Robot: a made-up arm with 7 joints.
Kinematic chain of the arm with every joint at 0, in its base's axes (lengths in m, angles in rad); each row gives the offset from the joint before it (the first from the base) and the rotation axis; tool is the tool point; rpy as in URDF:
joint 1: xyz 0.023 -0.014 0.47 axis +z
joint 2: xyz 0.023 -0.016 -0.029 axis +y
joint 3: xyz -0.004 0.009 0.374 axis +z
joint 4: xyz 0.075 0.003 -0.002 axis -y
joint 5: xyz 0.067 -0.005 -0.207 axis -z
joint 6: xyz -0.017 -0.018 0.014 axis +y
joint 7: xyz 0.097 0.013 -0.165 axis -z
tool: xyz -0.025 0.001 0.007 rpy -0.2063 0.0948 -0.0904
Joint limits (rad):
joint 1: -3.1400..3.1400
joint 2: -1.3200..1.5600
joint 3: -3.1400..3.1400
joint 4: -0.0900..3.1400
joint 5: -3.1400..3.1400
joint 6: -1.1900..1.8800
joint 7: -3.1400..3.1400
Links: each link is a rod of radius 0.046 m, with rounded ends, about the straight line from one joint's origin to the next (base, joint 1, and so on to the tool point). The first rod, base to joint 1, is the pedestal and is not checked.
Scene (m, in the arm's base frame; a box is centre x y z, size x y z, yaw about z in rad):
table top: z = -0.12
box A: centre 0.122 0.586 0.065 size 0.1 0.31 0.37 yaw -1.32
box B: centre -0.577 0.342 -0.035 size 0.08 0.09 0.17 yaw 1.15
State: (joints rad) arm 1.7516 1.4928 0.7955 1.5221 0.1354 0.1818 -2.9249
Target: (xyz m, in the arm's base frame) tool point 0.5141 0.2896 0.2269
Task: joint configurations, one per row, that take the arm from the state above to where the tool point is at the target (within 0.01 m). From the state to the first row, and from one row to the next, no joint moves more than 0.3 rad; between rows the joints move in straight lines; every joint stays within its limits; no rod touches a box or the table.
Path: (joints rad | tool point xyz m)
1: 1.5387 1.5152 0.7632 1.3045 0.3469 0.2809 -2.9966 | -0.2599 0.4223 0.1059
2: 1.3258 1.5376 0.7308 1.0868 0.5585 0.3800 -3.0683 | -0.1718 0.3557 0.0930
3: 1.1129 1.5600 0.6985 0.8692 0.7700 0.4792 -3.1400 | -0.1100 0.2804 0.1118
4: 0.9786 1.3896 0.4318 0.9846 0.6129 0.3807 -3.0488 | 0.0807 0.3451 0.0757
5: 0.8443 1.2192 0.1652 1.1000 0.4558 0.2822 -2.9577 | 0.3053 0.3545 0.1136
6: 0.7100 1.0488 -0.1014 1.2153 0.2987 0.1838 -2.8665 | 0.5141 0.2896 0.2269

